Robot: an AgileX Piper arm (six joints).
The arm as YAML. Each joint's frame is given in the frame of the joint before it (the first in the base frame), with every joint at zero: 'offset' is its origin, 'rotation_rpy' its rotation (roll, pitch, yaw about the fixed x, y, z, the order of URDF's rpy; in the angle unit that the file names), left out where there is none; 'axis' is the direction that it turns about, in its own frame. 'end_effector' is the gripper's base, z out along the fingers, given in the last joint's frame.
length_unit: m
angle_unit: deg
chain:
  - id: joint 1
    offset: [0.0, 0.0, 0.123]
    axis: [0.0, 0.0, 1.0]
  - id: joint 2
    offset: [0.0, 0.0, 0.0]
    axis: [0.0, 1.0, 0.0]
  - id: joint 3
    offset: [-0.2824, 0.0, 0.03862]
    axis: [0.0, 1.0, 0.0]
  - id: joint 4
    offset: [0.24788, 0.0, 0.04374]
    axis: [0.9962, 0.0, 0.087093]
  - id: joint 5
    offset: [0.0, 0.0, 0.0]
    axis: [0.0, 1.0, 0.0]
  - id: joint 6
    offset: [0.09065, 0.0, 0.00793]
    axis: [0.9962, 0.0, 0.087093]
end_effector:
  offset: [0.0, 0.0, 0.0]
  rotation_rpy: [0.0, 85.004, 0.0]
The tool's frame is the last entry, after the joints.
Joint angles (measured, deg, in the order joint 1, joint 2, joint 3, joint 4, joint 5, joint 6), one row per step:
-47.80 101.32 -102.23 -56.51 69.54 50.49
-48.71 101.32 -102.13 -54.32 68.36 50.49
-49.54 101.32 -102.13 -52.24 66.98 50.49
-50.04 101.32 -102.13 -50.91 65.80 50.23
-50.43 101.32 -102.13 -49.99 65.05 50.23
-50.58 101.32 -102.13 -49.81 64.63 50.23
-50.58 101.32 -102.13 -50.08 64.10 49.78
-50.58 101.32 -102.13 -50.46 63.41 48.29
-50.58 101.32 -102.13 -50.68 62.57 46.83
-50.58 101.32 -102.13 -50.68 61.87 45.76
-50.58 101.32 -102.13 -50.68 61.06 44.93
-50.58 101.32 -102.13 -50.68 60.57 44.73
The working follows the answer.
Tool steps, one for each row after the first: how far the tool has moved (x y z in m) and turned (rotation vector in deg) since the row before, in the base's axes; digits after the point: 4 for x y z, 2 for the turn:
-0.0021 -0.0030 -0.0026 0.96 -1.93 0.28
-0.0015 -0.0029 -0.0017 0.66 -2.02 0.48
-0.0004 -0.0019 -0.0009 0.30 -1.20 0.69
-0.0006 -0.0014 -0.0006 0.18 -0.96 0.28
-0.0002 -0.0007 0.0000 -0.12 -0.29 0.19
0.0005 -0.0005 0.0006 -0.36 0.39 0.62
0.0006 -0.0007 0.0008 -0.29 1.28 1.27
0.0009 -0.0007 0.0007 -0.29 1.09 1.38
0.0009 -0.0005 0.0004 -0.17 0.66 1.09
0.0011 -0.0005 0.0005 -0.28 0.42 1.04
0.0006 -0.0003 0.0003 -0.23 0.00 0.48

Tool pose at each row, in the base's axes (x y z in m, rotation vector in deg; rounded; the steps above come from the unrounded poses):
0.2005 -0.3270 0.3965 97.00 96.50 -73.96
0.1984 -0.3300 0.3939 97.95 96.46 -71.19
0.1969 -0.3330 0.3921 98.51 96.19 -68.43
0.1966 -0.3349 0.3913 98.35 96.21 -66.66
0.1960 -0.3363 0.3907 98.47 95.98 -65.41
0.1958 -0.3371 0.3907 98.29 95.84 -65.11
0.1962 -0.3376 0.3913 97.32 96.18 -65.47
0.1968 -0.3383 0.3922 95.45 97.55 -66.39
0.1977 -0.3390 0.3929 93.50 98.84 -67.05
0.1987 -0.3394 0.3933 92.06 99.78 -67.32
0.1997 -0.3400 0.3938 90.66 100.43 -67.44
0.2004 -0.3403 0.3941 90.03 100.52 -67.38

